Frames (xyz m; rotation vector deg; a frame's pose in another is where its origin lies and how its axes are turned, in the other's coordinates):
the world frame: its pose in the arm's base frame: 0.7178 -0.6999 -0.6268 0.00 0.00 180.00
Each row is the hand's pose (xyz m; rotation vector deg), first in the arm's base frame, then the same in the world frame.
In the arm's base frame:
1: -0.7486 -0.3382 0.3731 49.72 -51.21 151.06
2: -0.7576 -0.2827 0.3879 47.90 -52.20 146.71
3: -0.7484 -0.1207 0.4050 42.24 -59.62 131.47
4: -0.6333 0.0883 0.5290 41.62 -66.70 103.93
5: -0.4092 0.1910 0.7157 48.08 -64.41 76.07
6: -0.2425 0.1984 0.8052 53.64 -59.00 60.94
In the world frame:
1: 1.4664 -0.3617 0.9999 -36.13 -35.08 -13.35
2: 1.4754 -0.4172 1.0147 -37.69 -34.59 -17.67
3: 1.4662 -0.5792 1.0318 -46.33 -32.83 -30.87
4: 1.3511 -0.7882 1.1558 -58.74 -36.65 -53.13
5: 1.1270 -0.8909 1.3425 -64.50 -48.15 -76.65
6: 0.9603 -0.8983 1.4320 -63.50 -57.73 -90.06

